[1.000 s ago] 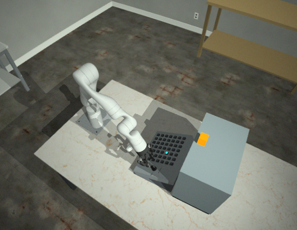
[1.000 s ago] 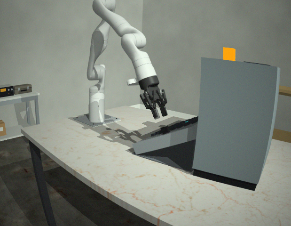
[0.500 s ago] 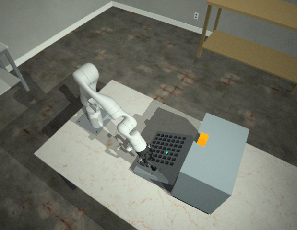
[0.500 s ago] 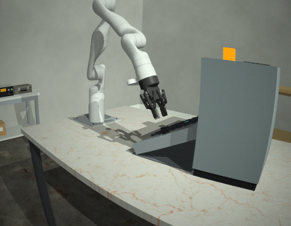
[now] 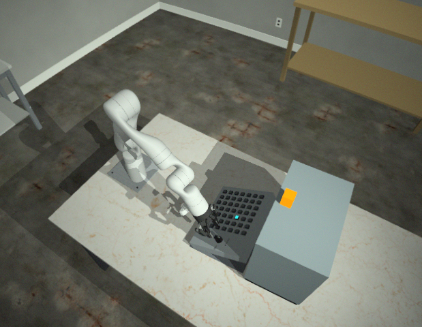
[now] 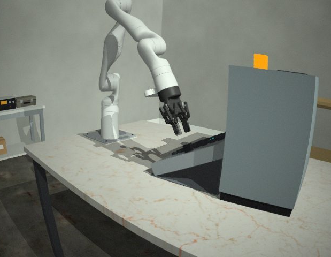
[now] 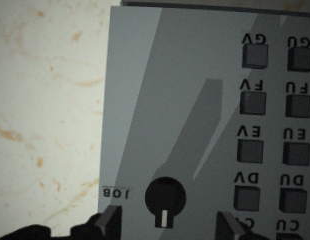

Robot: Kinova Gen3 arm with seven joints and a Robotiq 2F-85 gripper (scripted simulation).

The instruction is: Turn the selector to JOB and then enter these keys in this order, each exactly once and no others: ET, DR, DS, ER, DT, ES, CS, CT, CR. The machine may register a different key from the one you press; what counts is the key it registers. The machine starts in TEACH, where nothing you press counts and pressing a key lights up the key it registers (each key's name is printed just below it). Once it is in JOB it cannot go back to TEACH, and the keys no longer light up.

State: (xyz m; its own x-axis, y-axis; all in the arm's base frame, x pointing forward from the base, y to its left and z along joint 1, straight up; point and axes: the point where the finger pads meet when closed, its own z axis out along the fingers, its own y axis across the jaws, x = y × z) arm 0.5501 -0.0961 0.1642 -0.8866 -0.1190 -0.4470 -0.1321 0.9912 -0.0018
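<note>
My hand is 60 mm above the black selector knob and 30 mm short of it. Also, from my hand: sloped grey keypad 120 mm to the left, 100 mm below, 40 mm ahead.
</note>
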